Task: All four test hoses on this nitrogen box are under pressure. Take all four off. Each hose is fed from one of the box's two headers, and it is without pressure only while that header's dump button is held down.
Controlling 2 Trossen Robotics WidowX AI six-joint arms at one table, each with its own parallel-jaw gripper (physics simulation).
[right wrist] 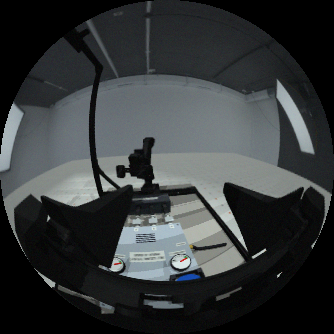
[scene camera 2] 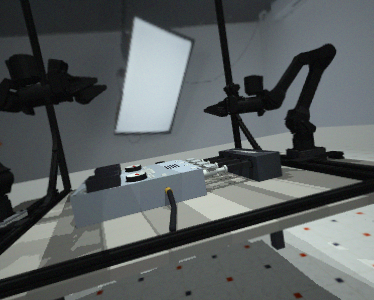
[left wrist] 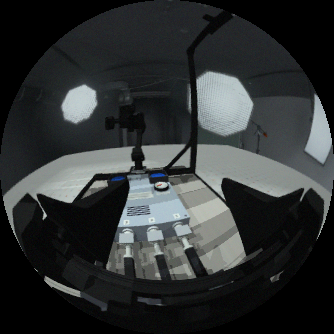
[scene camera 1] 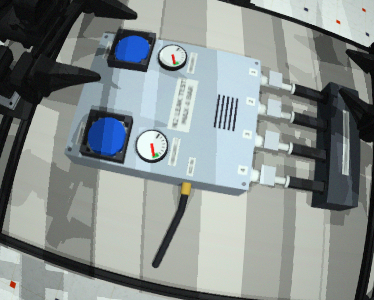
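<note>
The pale blue nitrogen box has two raised blue dump buttons and two gauges with red needles. Four black hoses, hose 1, hose 2, hose 3 and hose 4, sit by white fittings on its outlets. My right gripper is open and empty, high above the button end. My left gripper is open and empty, high above the hose end. Hose 4 is hidden in the left wrist view.
A dark block holds the hoses' far ends. A black supply hose with a brass fitting leaves the box's side. Black rails edge the table, and upright posts stand beyond.
</note>
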